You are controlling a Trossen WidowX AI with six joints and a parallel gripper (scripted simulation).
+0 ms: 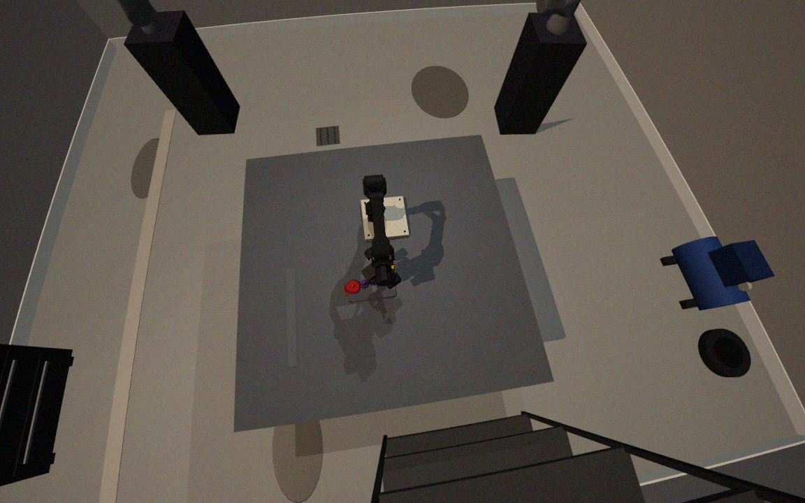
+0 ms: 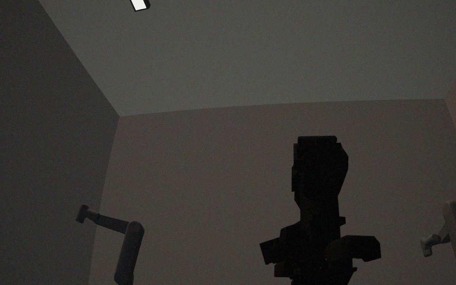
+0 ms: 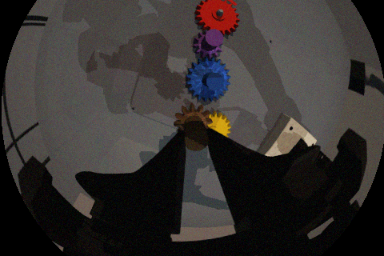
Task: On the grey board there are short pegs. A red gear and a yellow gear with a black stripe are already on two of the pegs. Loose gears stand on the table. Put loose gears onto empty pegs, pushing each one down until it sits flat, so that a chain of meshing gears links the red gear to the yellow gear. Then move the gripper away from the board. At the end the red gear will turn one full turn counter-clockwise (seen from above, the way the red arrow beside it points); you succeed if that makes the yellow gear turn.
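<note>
Right now the blue gear is 5 cm to the right of my gripper tip and 6 cm below it. The rest, counted from my gripper tip: brown gear (1 cm below); yellow gear (5 cm behind, 2 cm to the left, 7 cm below); purple gear (2 cm ahead, 9 cm to the right, 6 cm below).
</note>
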